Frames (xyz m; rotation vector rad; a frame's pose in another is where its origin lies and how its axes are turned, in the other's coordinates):
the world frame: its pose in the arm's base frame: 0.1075 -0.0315 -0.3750 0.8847 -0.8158 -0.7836
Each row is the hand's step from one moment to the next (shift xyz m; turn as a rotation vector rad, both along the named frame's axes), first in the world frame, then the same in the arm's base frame.
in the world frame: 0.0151 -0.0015 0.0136 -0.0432 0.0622 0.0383
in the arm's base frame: -0.0050 -0.0180 0.0081 -0.0379 0.0491 0.0579
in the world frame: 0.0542 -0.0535 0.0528 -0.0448 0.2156 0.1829
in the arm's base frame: -0.0327 -0.0859 -0.0116 -0.1257 0.0644 0.2490
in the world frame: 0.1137 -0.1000 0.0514 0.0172 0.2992 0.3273
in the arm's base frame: -0.0150 -0.1549 -0.0368 -0.2004 -0.0027 0.3959
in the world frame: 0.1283 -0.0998 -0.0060 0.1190 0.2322 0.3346
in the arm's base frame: 0.0408 -0.1475 -0.0552 -0.1754 -0.1188 0.3676
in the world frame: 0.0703 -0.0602 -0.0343 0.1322 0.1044 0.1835
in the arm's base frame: 0.0475 -0.0725 -0.0472 -0.0707 -0.1311 0.1996
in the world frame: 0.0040 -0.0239 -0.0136 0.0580 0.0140 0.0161
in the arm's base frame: 0.0078 -0.0086 -0.0252 0.0164 -0.0486 0.0344
